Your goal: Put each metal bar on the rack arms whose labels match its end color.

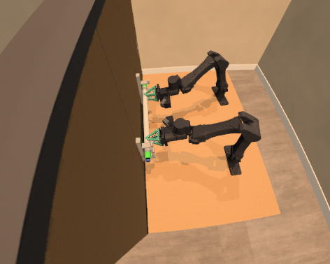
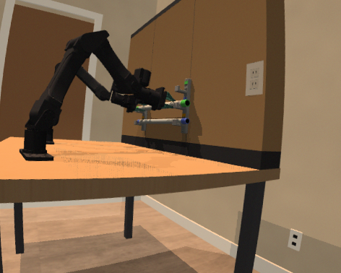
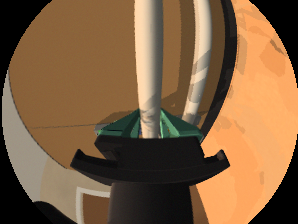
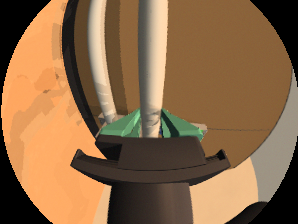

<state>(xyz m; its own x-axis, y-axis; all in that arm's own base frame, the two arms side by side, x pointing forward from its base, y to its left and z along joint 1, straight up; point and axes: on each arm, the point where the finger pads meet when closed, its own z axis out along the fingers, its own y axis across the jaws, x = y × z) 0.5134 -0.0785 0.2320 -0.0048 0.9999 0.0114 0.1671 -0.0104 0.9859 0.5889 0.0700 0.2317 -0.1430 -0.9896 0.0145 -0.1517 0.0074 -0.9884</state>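
Right now my left hand is 140 mm to the left of the green-ended bar and 20 mm short of it. Also, from my left hand: wall socket 700 mm to the right, 120 mm ahead, 70 mm above; then brown wall panel 190 mm above, 140 mm to the right, 120 mm ahead; then blue-ended bar 150 mm to the right, 80 mm below, 30 mm ahead.
My right hand is 15 cm to the right of the green-ended bar and 1 cm past it. The rest, counted from my right hand: wall socket: 41 cm to the right, 9 cm ahead, 7 cm above; then brown wall panel: 19 cm above, 15 cm to the left, 9 cm ahead; then blue-ended bar: 14 cm to the left, 8 cm below.
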